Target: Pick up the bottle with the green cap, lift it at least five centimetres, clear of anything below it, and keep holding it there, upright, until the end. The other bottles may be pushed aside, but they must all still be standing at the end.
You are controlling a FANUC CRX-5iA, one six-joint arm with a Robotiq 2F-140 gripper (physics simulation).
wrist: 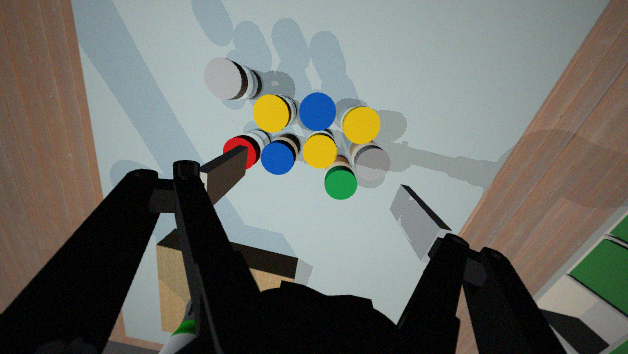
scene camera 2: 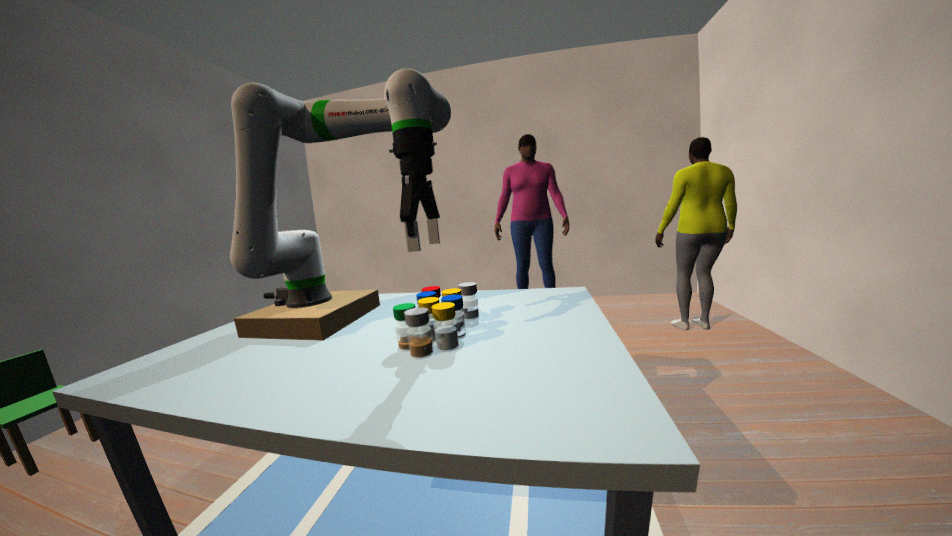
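Seen in the pictures: gripper, fingertip midpoint: [wrist: 322, 179] [scene camera 2: 425, 247]; arm's base at its link origin: [scene camera 2: 309, 301].
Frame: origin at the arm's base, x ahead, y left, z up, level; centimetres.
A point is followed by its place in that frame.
The bottle with the green cap [scene camera 2: 403, 310] {x 47.5, y -20.9, z 3.9 cm} [wrist: 340, 183] {x 46.8, y -18.3, z 4.2 cm} stands upright on the table at the edge of a tight cluster. A grey-capped bottle [scene camera 2: 417, 318] {x 52.6, y -24.5, z 3.3 cm} [wrist: 372, 162] {x 51.7, y -21.9, z 4.2 cm} and a yellow-capped bottle [scene camera 2: 428, 304] {x 51.8, y -15.9, z 3.8 cm} [wrist: 320, 151] {x 51.0, y -13.5, z 4.2 cm} stand close beside it. My gripper [scene camera 2: 423, 246] {x 51.8, y -13.7, z 17.7 cm} [wrist: 322, 179] {x 51.8, y -13.7, z 17.7 cm} is open and empty, pointing down, high above the cluster. In the wrist view the green cap shows between the two fingers, far below them, and the left finger overlaps part of the red cap [wrist: 238, 150]. The lower part of the green-capped bottle is partly hidden.
Other bottles stand in the cluster: blue-capped [wrist: 317, 111] {x 56.5, y -11.3, z 4.2 cm} [wrist: 278, 157] {x 48.0, y -7.3, z 4.2 cm} and yellow-capped [wrist: 271, 113] {x 54.3, y -4.8, z 4.2 cm} [wrist: 361, 125] {x 56.5, y -18.1, z 4.2 cm}. A pale-capped bottle [scene camera 2: 467, 288] {x 57.5, y 0.2, z 3.5 cm} [wrist: 223, 78] {x 57.0, y 2.7, z 4.2 cm} stands slightly apart. The wooden base block [scene camera 2: 279, 328] {x 3.9, y -17.4, z -2.9 cm} [wrist: 170, 280] {x 7.2, y 12.5, z -0.1 cm} sits on the table [scene camera 2: 532, 399] {x 77.4, y -37.3, z -6.3 cm}. Two people stand behind the table.
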